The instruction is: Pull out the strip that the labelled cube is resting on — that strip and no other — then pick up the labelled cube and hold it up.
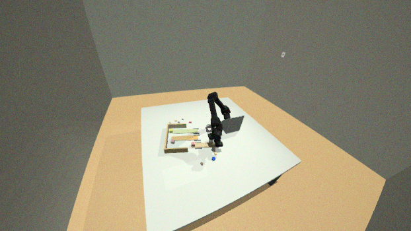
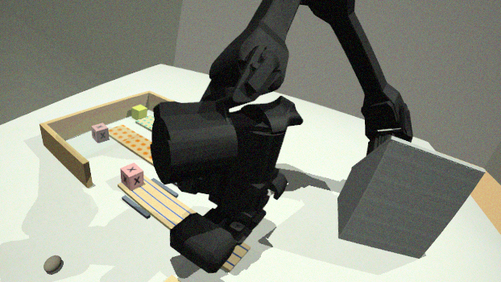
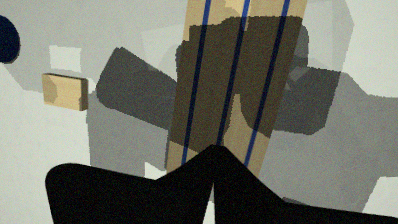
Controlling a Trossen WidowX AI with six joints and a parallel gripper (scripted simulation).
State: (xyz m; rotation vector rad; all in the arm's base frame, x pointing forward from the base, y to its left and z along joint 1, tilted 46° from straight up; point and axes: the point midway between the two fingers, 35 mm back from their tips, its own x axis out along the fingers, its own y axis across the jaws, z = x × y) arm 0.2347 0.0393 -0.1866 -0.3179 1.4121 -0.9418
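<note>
The orange dotted strip is 22 cm ahead of my gripper tip and 19 cm to the right of it. Round my gripper tip: blue disc 10 cm ahead, 12 cm to the left; then red block 8 cm ahead, 39 cm to the right.
</note>
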